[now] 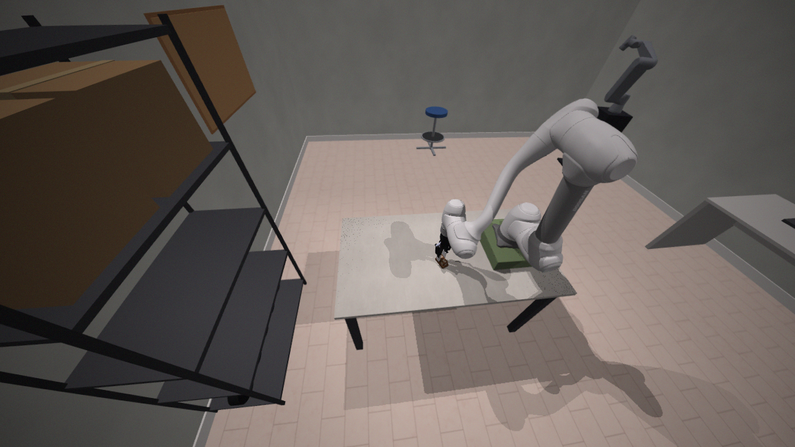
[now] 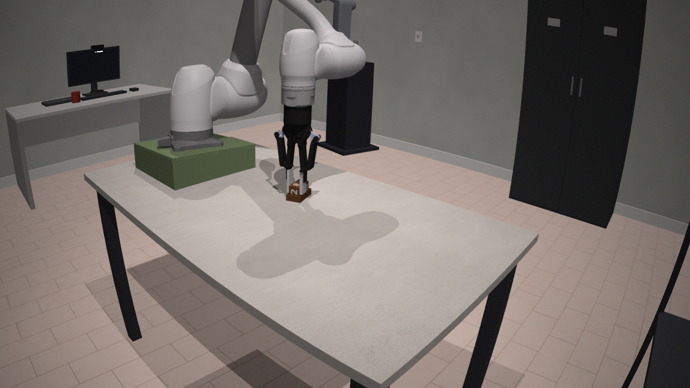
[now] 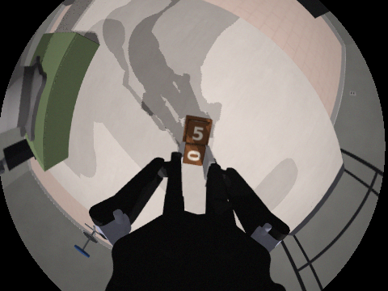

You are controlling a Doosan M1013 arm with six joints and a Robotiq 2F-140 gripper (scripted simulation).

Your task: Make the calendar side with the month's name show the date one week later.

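Now: the brown cube 30 mm to the left of my hand, 30 mm below it and 20 mm behind it. From my hand the other things lie so: brown tray 40 mm below, 10 mm to the left, 10 mm behind.
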